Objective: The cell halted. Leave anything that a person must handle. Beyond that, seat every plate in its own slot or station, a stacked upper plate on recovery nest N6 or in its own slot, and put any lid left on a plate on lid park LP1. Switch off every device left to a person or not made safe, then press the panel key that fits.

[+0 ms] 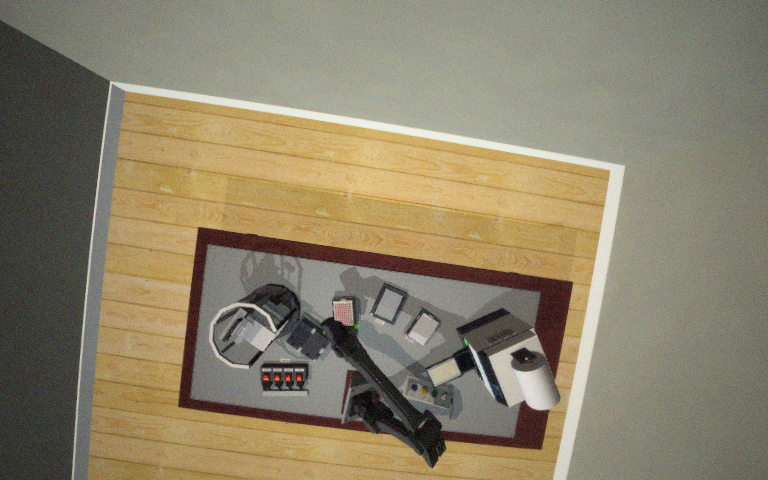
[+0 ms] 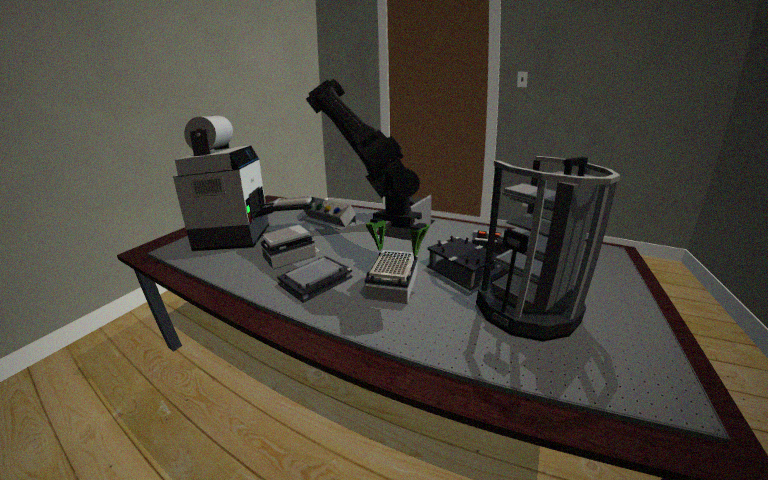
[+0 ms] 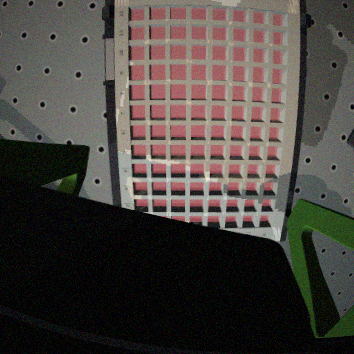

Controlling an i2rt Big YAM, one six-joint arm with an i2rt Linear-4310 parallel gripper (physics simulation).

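Frame: origin at the arm's base, x back, y left, z down, level; metres.
Where they show: gripper, between the fingertips: [image 1: 342, 321] [image 2: 397, 252] [image 3: 197, 187]; arm's base, origin of its link: [image 1: 359, 402].
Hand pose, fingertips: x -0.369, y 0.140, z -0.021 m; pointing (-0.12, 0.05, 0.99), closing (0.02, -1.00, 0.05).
Things, the pixels of their top centre, and the offset from my fingertips.
- plate with pink wells, centre of its top: [image 3: 208, 122] [image 2: 393, 262] [image 1: 343, 315] dx -0.026, dy +0.001, dz +0.013 m
- pale plate, centre of its top: [image 2: 285, 233] [image 1: 423, 329] dx -0.025, dy -0.363, dz +0.000 m
- cream plate, centre of its top: [image 2: 292, 198] [image 1: 444, 373] dx +0.132, dy -0.480, dz -0.055 m
- key panel, centre of its top: [image 2: 327, 201] [image 1: 428, 399] dx +0.289, dy -0.449, dz -0.001 m
- low black device with upright pins, centre of its top: [image 2: 464, 246] [image 1: 307, 342] dx +0.125, dy +0.138, dz +0.007 m
- white roll, centre of its top: [image 2: 207, 116] [image 1: 544, 388] dx -0.016, dy -0.711, dz -0.373 m
My gripper [image 2: 398, 252] [image 3: 197, 187] is open, its green fingers on either side of a plate with pink wells [image 1: 343, 312] [image 2: 391, 264] [image 3: 208, 92]. That plate sits in a dark-rimmed nest on a pale block. A pale plate [image 1: 423, 326] [image 2: 287, 236] is on another raised block. A low dark frame [image 1: 374, 318] [image 2: 304, 296] has a grey inner surface. A cream plate [image 1: 445, 371] [image 2: 291, 203] is on the arm of the white device [image 1: 505, 373] [image 2: 215, 200]. The key panel [image 1: 428, 392] [image 2: 330, 211] has coloured buttons. The switch block [image 1: 285, 383] shows orange lights.
A round open-framed tower [image 1: 211, 341] [image 2: 532, 327] with shelves stands at one end of the table. A low black device with upright pins [image 1: 307, 337] [image 2: 459, 254] stands between the tower and the pink-well plate. A white roll [image 1: 539, 380] [image 2: 215, 131] is on top of the white device.
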